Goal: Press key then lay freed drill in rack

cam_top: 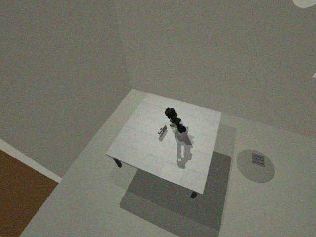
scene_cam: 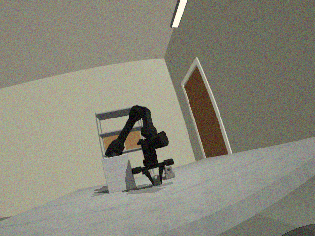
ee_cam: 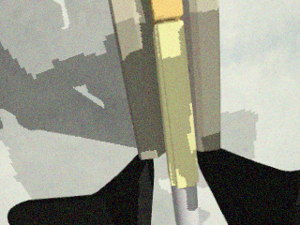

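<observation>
The drill is 10 mm ahead of my gripper tip, 40 mm to the left of it and 40 mm above it. Also, from my gripper tip: dark blue key (120 mm ahead, 230 mm to the left, 50 mm above); grey fixture block (110 mm ahead, 200 mm to the left, 40 mm above); rack (10 mm ahead, 50 mm to the left, 10 mm above).
</observation>
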